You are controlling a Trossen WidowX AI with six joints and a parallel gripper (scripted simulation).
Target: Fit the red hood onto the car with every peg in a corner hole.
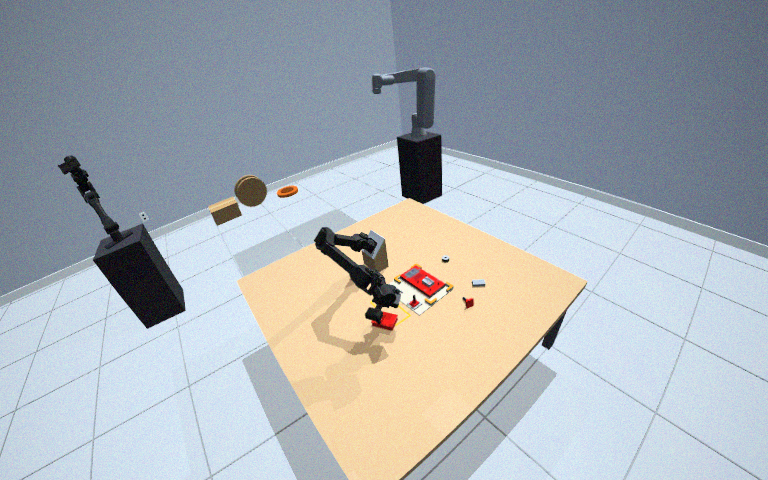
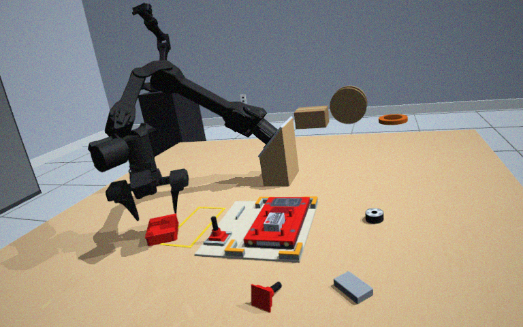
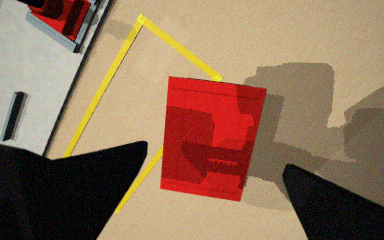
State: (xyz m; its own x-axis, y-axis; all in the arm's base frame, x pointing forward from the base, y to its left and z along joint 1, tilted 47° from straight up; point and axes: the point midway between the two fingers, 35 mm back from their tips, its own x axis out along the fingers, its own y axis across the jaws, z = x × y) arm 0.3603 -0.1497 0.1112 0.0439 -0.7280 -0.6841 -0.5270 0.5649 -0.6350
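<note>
The red hood lies 30 mm below my gripper tip. Round my gripper tip: grey engine block 40 mm behind, 290 mm to the left, 20 mm below; then wheel 130 mm behind, 490 mm to the left, 40 mm below.
</note>
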